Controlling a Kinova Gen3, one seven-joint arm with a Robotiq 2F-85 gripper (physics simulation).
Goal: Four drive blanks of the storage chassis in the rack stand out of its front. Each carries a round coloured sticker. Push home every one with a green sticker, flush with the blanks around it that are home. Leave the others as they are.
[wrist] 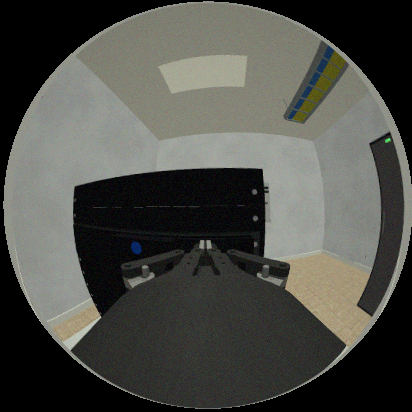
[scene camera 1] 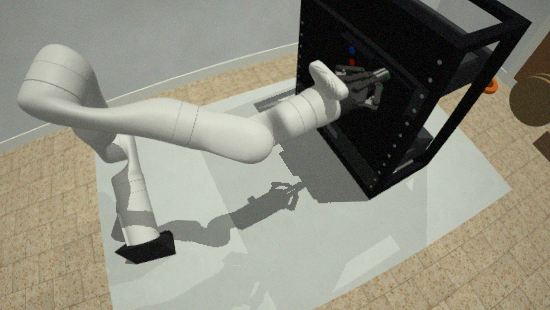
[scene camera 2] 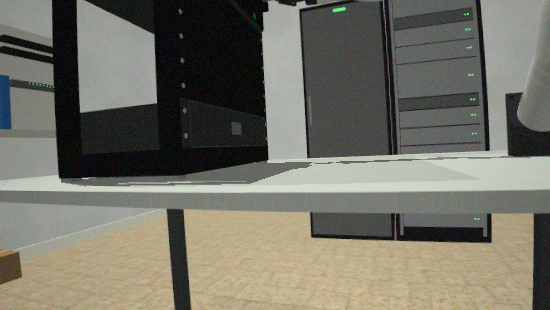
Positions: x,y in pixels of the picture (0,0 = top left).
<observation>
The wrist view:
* my gripper: 204,246
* black rack: 109,228
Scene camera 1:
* black rack: 428,56
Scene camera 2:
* black rack: 210,113
</observation>
